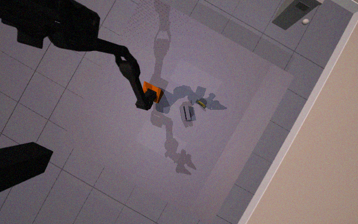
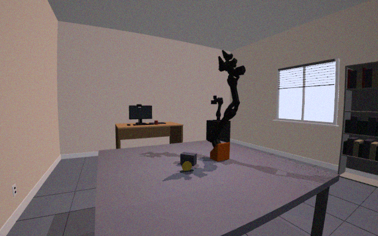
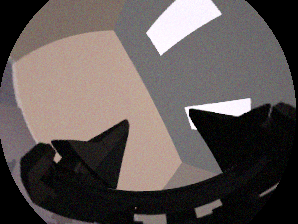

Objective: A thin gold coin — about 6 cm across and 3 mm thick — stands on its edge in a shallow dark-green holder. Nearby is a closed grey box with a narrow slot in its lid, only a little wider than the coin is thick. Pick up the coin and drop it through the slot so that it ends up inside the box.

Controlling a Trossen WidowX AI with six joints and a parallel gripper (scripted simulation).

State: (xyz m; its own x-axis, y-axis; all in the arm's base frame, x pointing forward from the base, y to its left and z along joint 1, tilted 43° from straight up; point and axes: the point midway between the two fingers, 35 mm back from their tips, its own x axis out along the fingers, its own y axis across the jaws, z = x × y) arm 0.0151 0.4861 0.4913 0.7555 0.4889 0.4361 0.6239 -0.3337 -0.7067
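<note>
Now: the gold coin 330 mm ahead of my gripper tip, 70 mm to the left of it and 770 mm below it.
</note>
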